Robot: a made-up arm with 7 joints. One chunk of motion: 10 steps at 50 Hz.
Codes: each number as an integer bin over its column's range. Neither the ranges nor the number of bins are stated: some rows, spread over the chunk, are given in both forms.
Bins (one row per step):
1: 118 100 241 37 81 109
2: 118 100 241 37 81 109
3: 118 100 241 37 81 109
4: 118 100 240 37 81 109
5: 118 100 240 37 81 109
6: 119 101 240 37 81 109
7: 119 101 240 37 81 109
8: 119 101 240 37 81 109
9: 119 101 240 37 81 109
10: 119 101 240 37 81 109
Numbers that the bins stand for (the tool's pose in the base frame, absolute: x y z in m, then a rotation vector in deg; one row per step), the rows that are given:
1: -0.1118 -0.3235 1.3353 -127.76 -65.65 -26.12
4: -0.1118 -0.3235 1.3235 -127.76 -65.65 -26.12
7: -0.1000 -0.3118 1.3235 -127.76 -65.65 -26.12
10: -0.1000 -0.3118 1.3235 -127.76 -65.65 -26.12
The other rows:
2: -0.1118 -0.3235 1.3353 -127.76 -65.65 -26.12
3: -0.1118 -0.3235 1.3353 -127.76 -65.65 -26.12
5: -0.1118 -0.3235 1.3235 -127.76 -65.65 -26.12
6: -0.1000 -0.3118 1.3235 -127.76 -65.65 -26.12
8: -0.1000 -0.3118 1.3235 -127.76 -65.65 -26.12
9: -0.1000 -0.3118 1.3235 -127.76 -65.65 -26.12

